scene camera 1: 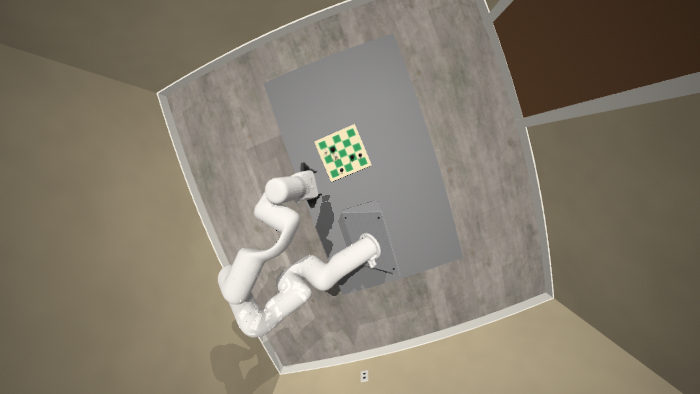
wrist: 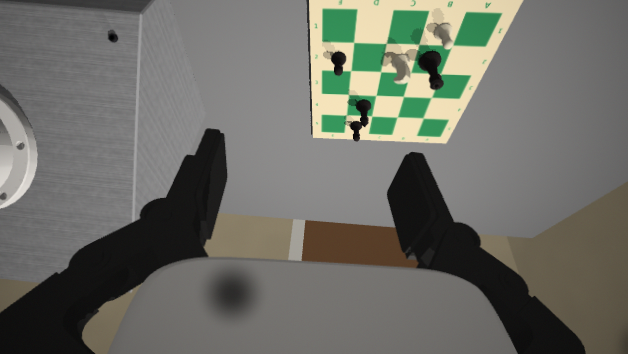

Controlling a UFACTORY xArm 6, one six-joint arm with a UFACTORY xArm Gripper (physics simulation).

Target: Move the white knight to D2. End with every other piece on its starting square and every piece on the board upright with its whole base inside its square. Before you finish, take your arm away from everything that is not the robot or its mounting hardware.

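Frame: origin at the arm's base, x ahead, y left, z up, level; millimetres.
Seen in the pictures: gripper, fingertip midpoint: (scene camera 1: 316, 183) (wrist: 314, 163); arm's base, link origin: (scene camera 1: 370, 245).
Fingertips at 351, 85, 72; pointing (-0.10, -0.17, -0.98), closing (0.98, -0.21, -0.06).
Offsets run from my fingertips to a thing's top centre, as dx, dy, dz. "spot": to the spot under its first point. Level surfaces: height alone.
The white knight {+86, -98, -198} (scene camera 1: 336, 157) (wrist: 400, 68) stands on C2 of the green and cream board {+83, -131, -238} (scene camera 1: 336, 138) (wrist: 361, 83). Square D2 {spot: +43, -96, -238} (scene camera 1: 339, 163) (wrist: 368, 57) is bare green, between the knight and the black piece {+9, -93, -206} (scene camera 1: 341, 170) (wrist: 338, 61) on E2. Another white piece {+125, -59, -206} (scene camera 1: 326, 152) (wrist: 443, 35) stands on B1. A larger black piece {+121, -95, -185} (scene camera 1: 332, 149) (wrist: 431, 62) stands on B2. Two more black pieces stand on D4 {+47, -167, -194} (wrist: 363, 107) and D5 {+39, -208, -206} (wrist: 356, 128). My gripper (scene camera 1: 318, 184) (wrist: 314, 163) is open and empty, off the board's side, apart from all pieces.
The robot's grey mounting box (scene camera 1: 362, 225) (wrist: 90, 125) stands on the grey table {dz -244} (scene camera 1: 415, 200) (wrist: 260, 100), beyond the board's E side. The white arm (scene camera 1: 245, 275) bends out over the floor at the left in the scene view. A brown door (scene camera 1: 590, 50) (wrist: 350, 245) is in the room's wall.
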